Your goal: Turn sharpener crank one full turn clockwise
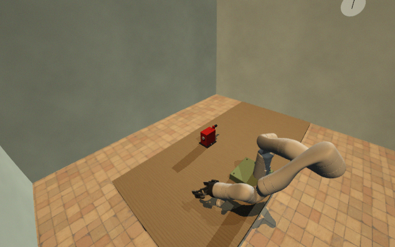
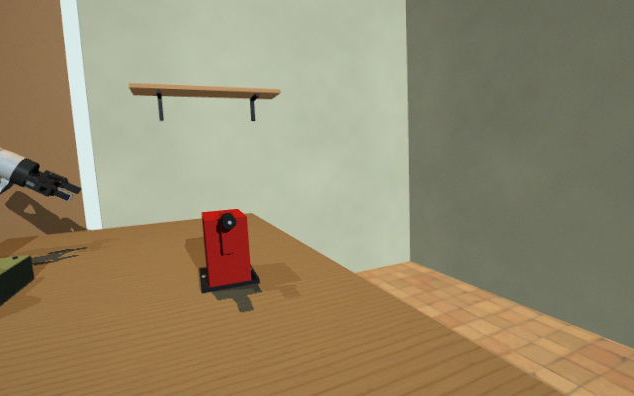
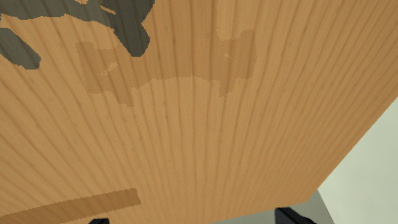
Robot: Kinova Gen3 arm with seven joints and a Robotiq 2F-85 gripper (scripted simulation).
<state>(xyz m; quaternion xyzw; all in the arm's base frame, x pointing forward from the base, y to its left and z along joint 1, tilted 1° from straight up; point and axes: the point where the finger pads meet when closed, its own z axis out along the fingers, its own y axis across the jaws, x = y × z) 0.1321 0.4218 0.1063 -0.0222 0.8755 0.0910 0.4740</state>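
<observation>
Now: the black crank knob 540 mm to the right of my hand, 430 mm ahead of it and 30 mm below it.
</observation>
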